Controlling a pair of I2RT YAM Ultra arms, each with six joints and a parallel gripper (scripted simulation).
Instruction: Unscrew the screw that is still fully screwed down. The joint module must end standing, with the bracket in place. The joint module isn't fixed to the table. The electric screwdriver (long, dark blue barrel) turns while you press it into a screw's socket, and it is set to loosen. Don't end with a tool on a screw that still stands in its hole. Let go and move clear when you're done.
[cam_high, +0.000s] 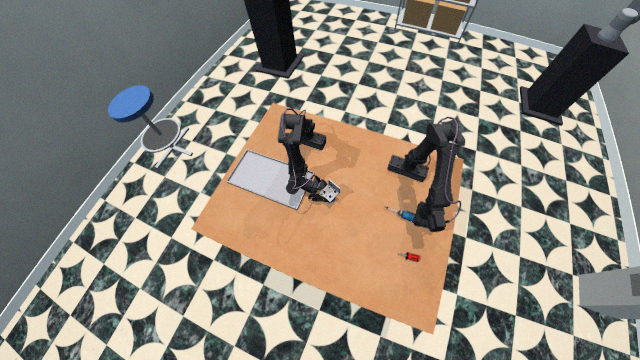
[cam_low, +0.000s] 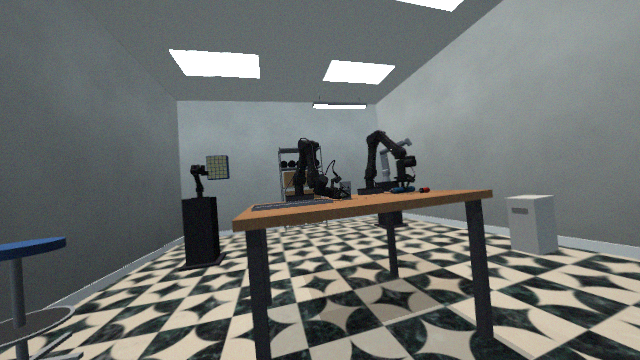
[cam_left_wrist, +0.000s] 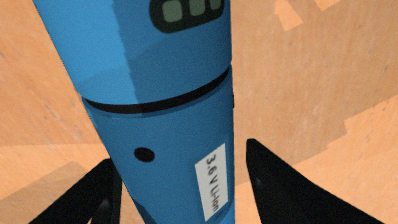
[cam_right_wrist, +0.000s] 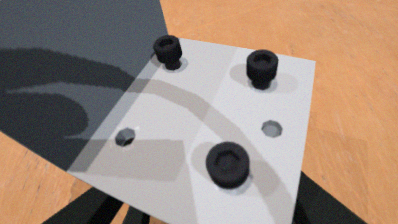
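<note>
Right now my right hand is right at the round joint module. From my right hand the other things lie so: grey mat 1 cm ahead, 33 cm to the right, 2 cm below; grey bracket 5 cm above; screw 1 cm ahead, 2 cm to the right, 5 cm above.
</note>
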